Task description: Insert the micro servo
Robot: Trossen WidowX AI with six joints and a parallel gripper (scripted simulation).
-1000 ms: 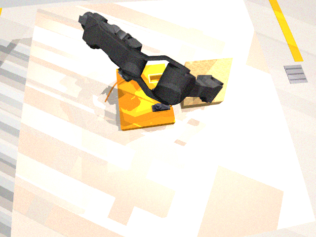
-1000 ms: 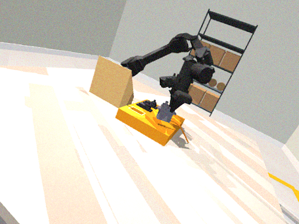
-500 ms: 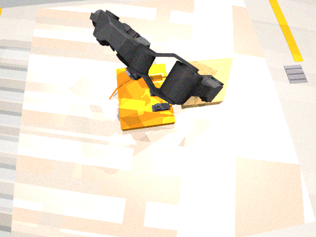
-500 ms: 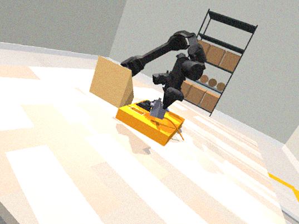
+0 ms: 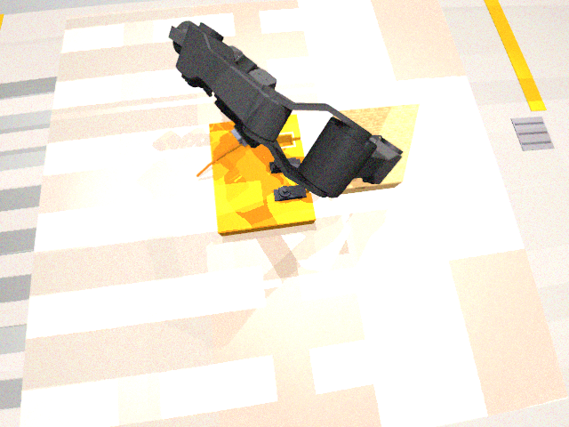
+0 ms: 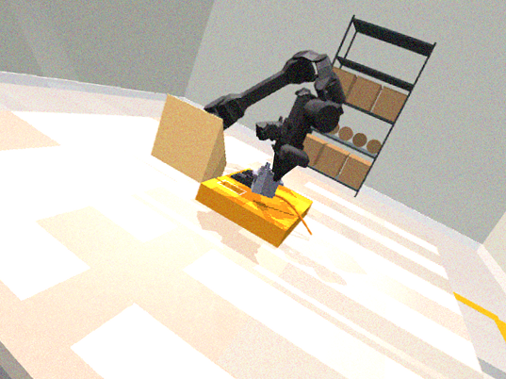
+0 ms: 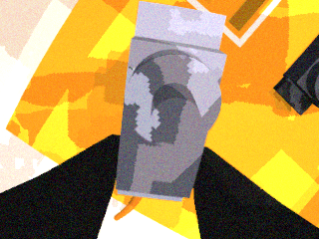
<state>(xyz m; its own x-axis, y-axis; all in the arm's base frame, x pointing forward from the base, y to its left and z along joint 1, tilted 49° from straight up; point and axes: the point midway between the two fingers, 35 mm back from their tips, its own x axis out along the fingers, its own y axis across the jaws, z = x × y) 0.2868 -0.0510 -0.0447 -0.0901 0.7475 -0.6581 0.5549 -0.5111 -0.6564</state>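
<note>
Now: the yellow deck 10 mm ahead of my gripper tip, 80 mm to the left of it and 100 mm below it.
</note>
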